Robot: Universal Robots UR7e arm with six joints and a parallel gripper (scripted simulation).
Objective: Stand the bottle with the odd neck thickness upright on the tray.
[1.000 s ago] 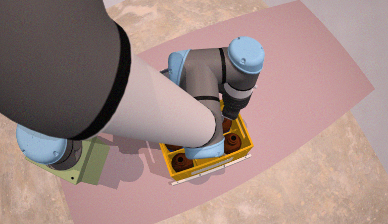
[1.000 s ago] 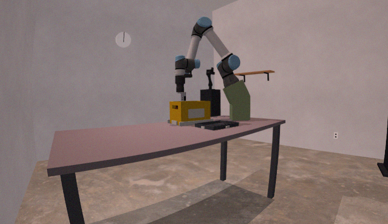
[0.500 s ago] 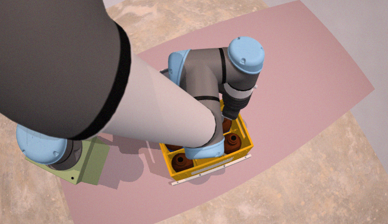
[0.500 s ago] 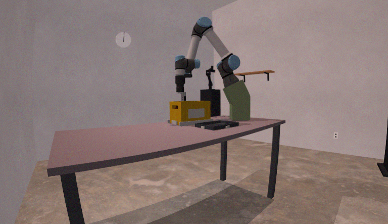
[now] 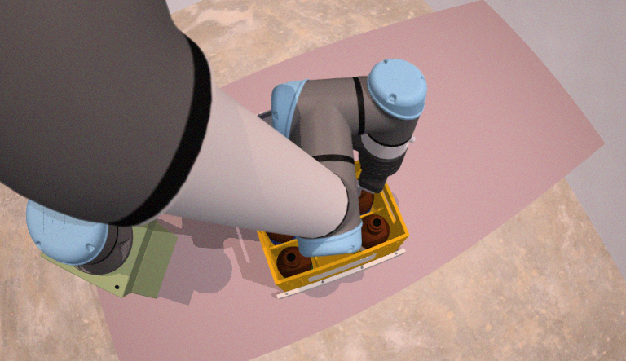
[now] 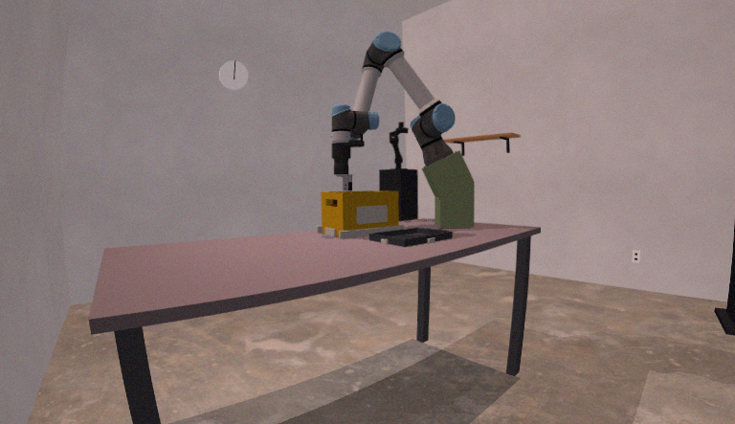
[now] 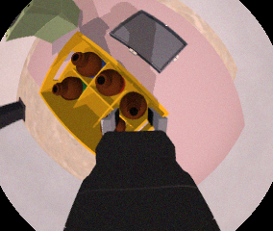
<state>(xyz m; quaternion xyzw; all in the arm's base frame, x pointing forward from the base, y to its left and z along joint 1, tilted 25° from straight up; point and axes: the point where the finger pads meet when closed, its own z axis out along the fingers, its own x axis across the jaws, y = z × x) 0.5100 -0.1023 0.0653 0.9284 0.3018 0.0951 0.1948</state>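
My hand is 20 mm past the glass bottle, 80 mm to the left of it and 110 mm above it. The rest, counted from my hand: dark tray 80 mm behind, 250 mm to the left, 190 mm below; then crate 90 mm behind, 30 mm to the right, 120 mm below.
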